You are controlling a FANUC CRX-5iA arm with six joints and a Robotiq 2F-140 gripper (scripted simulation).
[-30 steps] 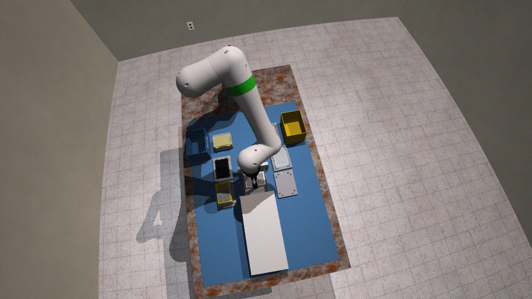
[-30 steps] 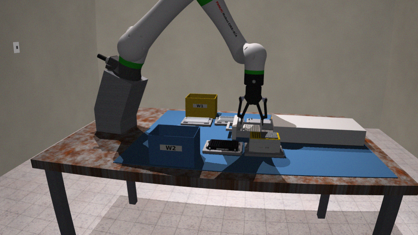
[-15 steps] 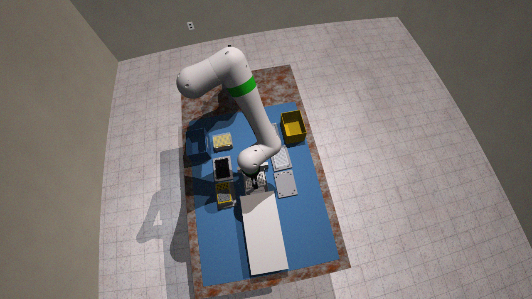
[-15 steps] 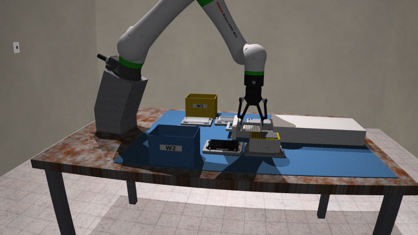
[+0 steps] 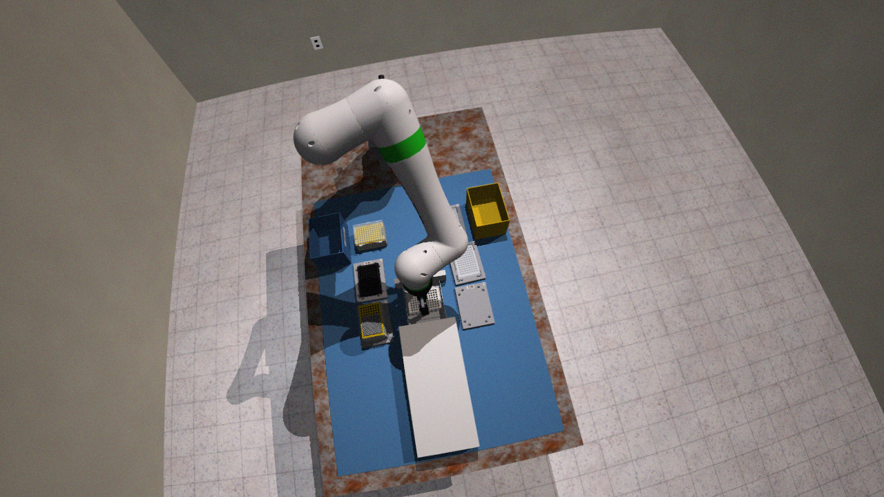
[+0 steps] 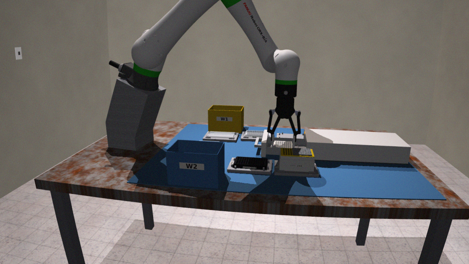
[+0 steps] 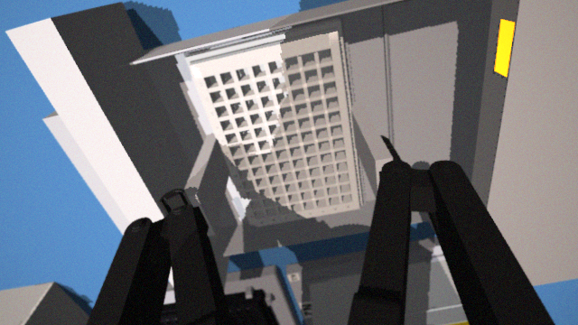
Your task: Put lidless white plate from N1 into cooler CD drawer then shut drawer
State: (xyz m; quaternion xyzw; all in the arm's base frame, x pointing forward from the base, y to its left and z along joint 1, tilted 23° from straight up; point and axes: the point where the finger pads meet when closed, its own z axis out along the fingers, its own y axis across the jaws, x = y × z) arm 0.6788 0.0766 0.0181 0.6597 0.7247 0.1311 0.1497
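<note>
My hand is 2 cm above the white plate. From my hand the other things lie so: cooler CD (17 cm ahead, 2 cm to the left, 1 cm below); grey nest N1 (19 cm to the left, 4 cm below, 3 cm ahead); grey drawer (3 cm ahead, 2 cm below).
</note>
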